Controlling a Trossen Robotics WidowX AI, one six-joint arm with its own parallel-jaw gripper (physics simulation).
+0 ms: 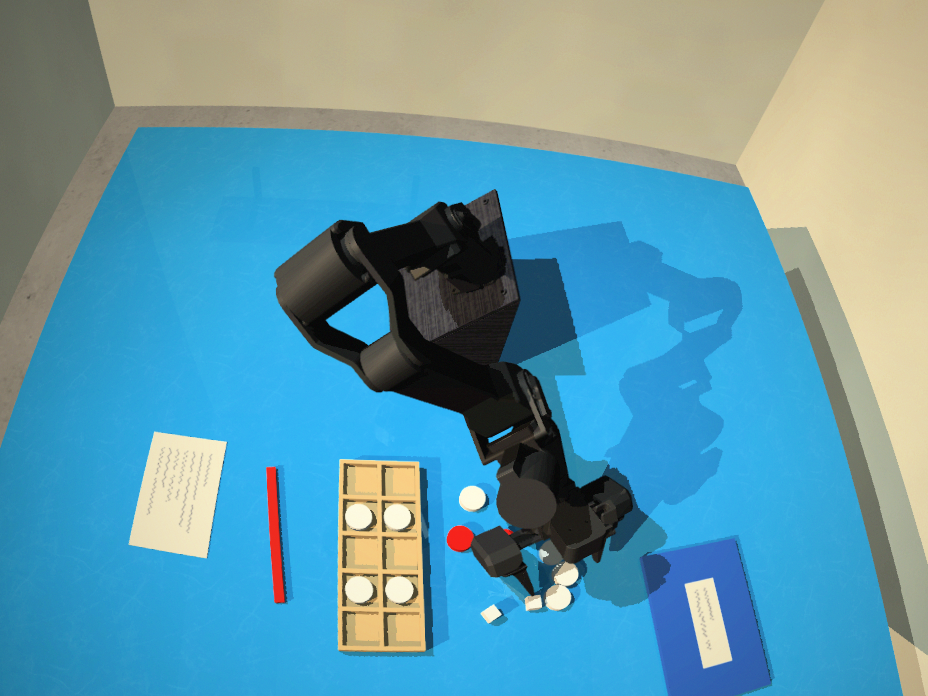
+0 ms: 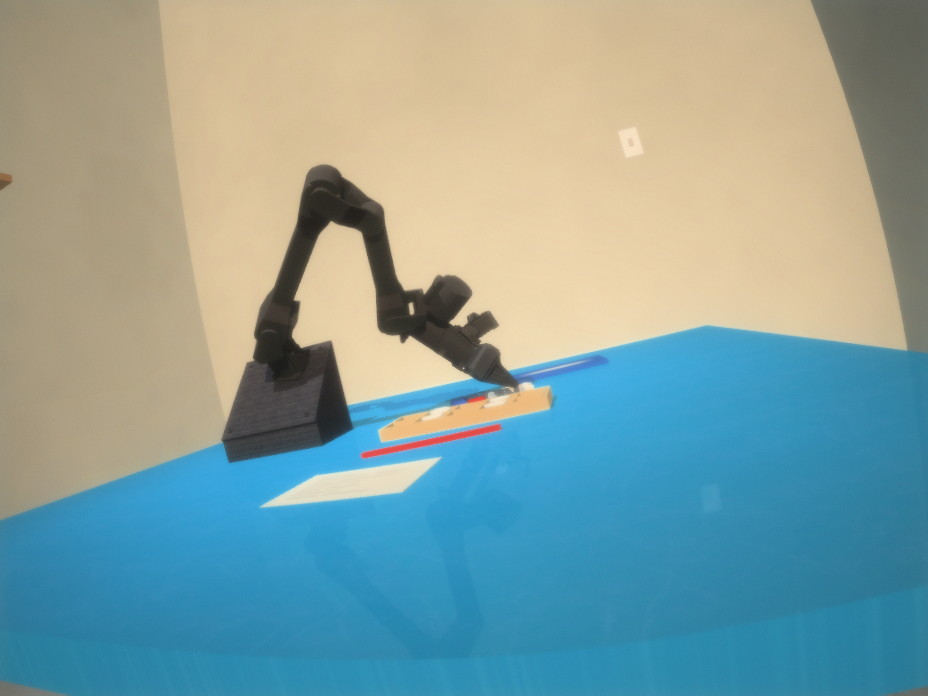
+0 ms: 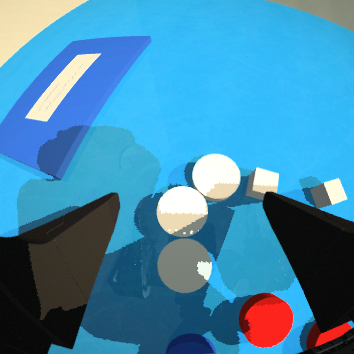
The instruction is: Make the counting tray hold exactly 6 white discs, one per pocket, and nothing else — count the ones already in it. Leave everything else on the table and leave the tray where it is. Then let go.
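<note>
The wooden tray (image 1: 421, 554) (image 2: 464, 421) has two columns of pockets. Two white discs (image 1: 360, 516) sit in its second row from the top and two white discs (image 1: 398, 589) in its fourth row; other pockets are empty. Right of the tray, three loose white discs lie in a line: the far disc (image 1: 557, 597) (image 3: 216, 176), the middle disc (image 1: 565, 573) (image 3: 182, 211) and the shaded near disc (image 1: 550, 553) (image 3: 185, 265). Another white disc (image 1: 472, 498) lies nearer the tray. My gripper (image 1: 565, 576) (image 2: 515, 387) (image 3: 193, 199) is open and empty, low over the line of discs.
One white cube (image 1: 532, 602) (image 3: 265, 181) is close by one fingertip; another cube (image 1: 490, 613) (image 3: 330, 193) lies beyond. Two red discs (image 1: 460, 538) (image 3: 267, 320) and a dark blue disc (image 3: 191, 345) lie nearby. A blue book (image 1: 719, 614) (image 3: 75, 100), red bar (image 1: 275, 535) and paper (image 1: 178, 494) lie farther out.
</note>
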